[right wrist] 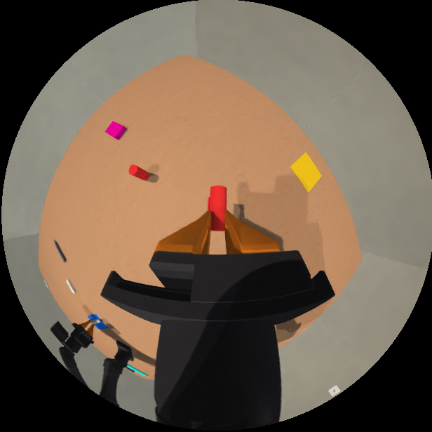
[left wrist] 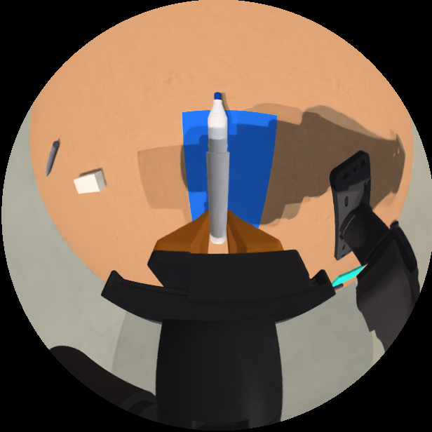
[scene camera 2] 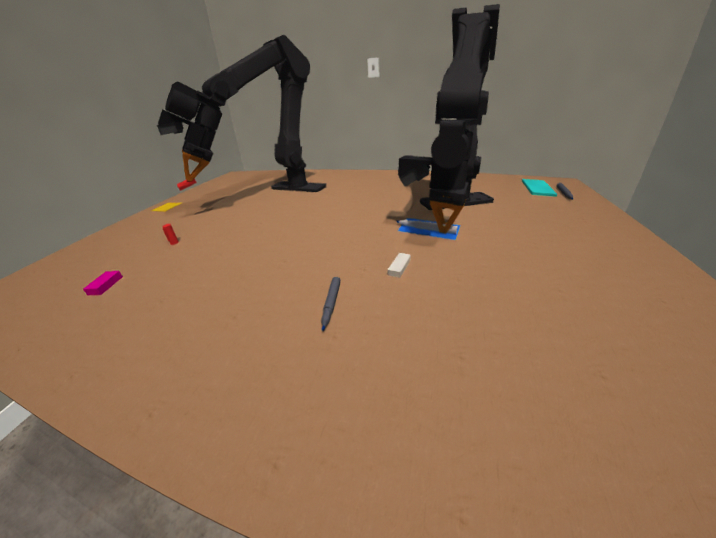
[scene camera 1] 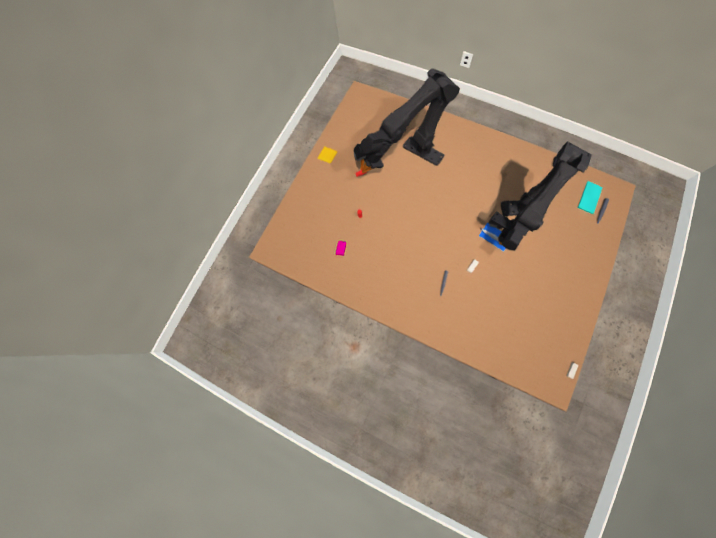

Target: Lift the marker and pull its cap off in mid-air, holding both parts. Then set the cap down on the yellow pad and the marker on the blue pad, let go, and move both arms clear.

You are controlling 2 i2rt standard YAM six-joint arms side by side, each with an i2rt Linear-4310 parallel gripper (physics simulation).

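Places are measured from the left arm's base along level axes (x ahead, y left, z up), in centimetres.
Pixels of known places: left gripper, fingertip midpoint: (scene camera 2: 443,231) (scene camera 1: 501,242); right gripper, fingertip midpoint: (scene camera 2: 188,180) (scene camera 1: 362,171); left arm's base, origin of the base link: (scene camera 1: 523,208); right arm's base, origin of the base link: (scene camera 2: 298,187) (scene camera 1: 423,151).
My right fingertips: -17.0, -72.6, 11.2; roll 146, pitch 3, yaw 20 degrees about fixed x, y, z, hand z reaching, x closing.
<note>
Ahead of a thing's pixels: the offset from my right fingertips to its top centre, as dx, dy, dz.
The uncapped marker {+30.4, +56.8, -9.3} (left wrist: 218,180) (scene camera 2: 425,226) is grey and white with a blue tip. It lies level over the blue pad {+30.2, +58.0, -11.1} (left wrist: 250,165) (scene camera 2: 428,234) (scene camera 1: 493,238), at or very near its surface, with its tip past the pad's far edge in the left wrist view. My left gripper (left wrist: 217,214) (scene camera 2: 444,229) is shut on the marker's rear part. My right gripper (right wrist: 217,215) (scene camera 2: 189,179) is shut on the red cap {+0.3, -0.7, +0.6} (right wrist: 218,202) (scene camera 2: 186,184) (scene camera 1: 360,173) and holds it in the air, to one side of the yellow pad {-17.5, -17.5, -11.1} (right wrist: 306,172) (scene camera 2: 167,206) (scene camera 1: 327,155).
A loose red cylinder {+16.5, -2.4, -6.3} (scene camera 1: 360,213) (scene camera 2: 170,234) (right wrist: 139,172) and a magenta block {+32.0, -11.4, -9.7} (scene camera 1: 340,248) (scene camera 2: 103,282) lie on the left side. A white block {+43.4, +45.9, -10.0} (scene camera 1: 472,266) (scene camera 2: 398,264) and a dark marker {+50.1, +32.7, -9.7} (scene camera 1: 443,282) (scene camera 2: 331,303) lie near the blue pad. A teal block {+13.3, +105.1, -10.4} (scene camera 1: 590,197) lies at the far right.
</note>
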